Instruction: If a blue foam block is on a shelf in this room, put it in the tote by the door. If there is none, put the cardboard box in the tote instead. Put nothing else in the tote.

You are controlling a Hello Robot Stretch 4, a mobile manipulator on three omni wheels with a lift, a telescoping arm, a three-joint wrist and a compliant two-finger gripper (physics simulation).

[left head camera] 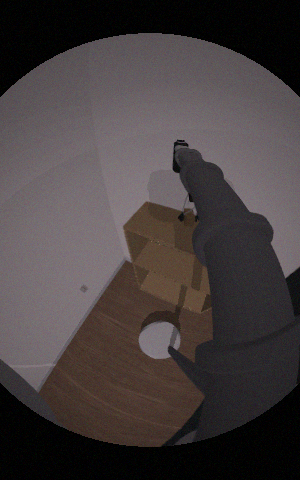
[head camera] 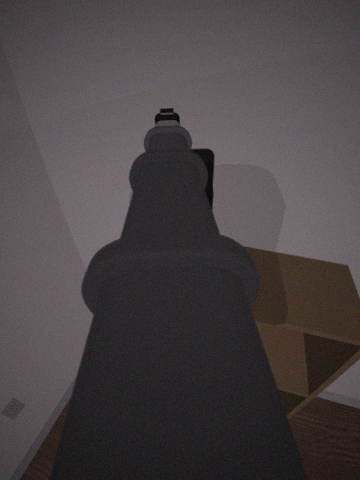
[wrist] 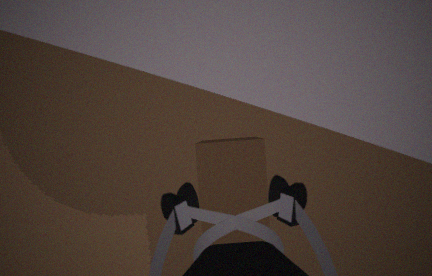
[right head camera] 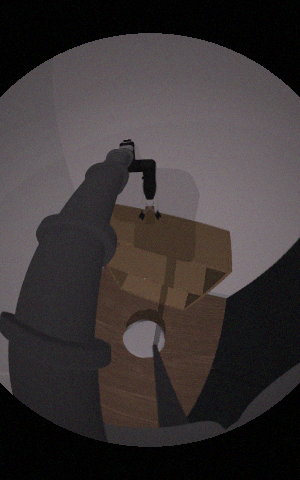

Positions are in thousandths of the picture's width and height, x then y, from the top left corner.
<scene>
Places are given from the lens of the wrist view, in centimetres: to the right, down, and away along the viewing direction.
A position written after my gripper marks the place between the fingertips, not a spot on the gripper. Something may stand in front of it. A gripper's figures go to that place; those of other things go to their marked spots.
my gripper (wrist: 541,708): 2, 5, 25
brown cardboard box (wrist: 538,647): 1, 3, 20
wooden shelf unit (wrist: 226,524): -12, 1, 26
The marked spots on the wooden shelf unit and the brown cardboard box are 14 cm apart.
</scene>
